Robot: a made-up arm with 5 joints.
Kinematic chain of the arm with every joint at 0, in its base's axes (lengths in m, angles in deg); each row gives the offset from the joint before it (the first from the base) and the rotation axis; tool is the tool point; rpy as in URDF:
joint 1: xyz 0.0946 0 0.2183 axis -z
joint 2: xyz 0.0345 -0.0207 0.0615 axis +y
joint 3: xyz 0.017 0 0.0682 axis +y
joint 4: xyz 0.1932 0 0.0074 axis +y
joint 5: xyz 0.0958 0.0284 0 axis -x
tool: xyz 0 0 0 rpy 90 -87.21 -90
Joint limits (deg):
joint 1: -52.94..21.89
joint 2: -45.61..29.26
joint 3: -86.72..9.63
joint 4: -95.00..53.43
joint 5: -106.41..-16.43
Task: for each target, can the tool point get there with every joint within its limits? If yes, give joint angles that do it. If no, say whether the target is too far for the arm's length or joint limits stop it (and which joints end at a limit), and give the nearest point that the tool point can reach.
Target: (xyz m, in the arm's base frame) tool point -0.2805 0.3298 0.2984
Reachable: no: too far | nearest point -0.1088 0.0900 0.4321 | short by 0.324 m
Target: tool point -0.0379 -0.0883 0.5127
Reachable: yes | joints -36.44 -37.27 -71.98 -77.75 -78.99
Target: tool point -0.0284 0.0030 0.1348
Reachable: no: joint limits stop it (at a limit: joint 2, joint 3, joint 4) | nearest point -0.1083 0.0049 0.4071 | short by 0.284 m
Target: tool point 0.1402 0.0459 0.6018
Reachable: yes | joints -38.34 -30.24 -28.74 -58.27 -87.33
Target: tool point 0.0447 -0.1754 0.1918
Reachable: no: joint limits stop it (at a limit: joint 1, joint 2, joint 3, joint 4) | nearest point -0.0338 -0.1572 0.4071 | short by 0.230 m
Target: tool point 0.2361 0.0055 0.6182
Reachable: yes | joints 0.90 -13.97 -49.71 -9.45 -56.66
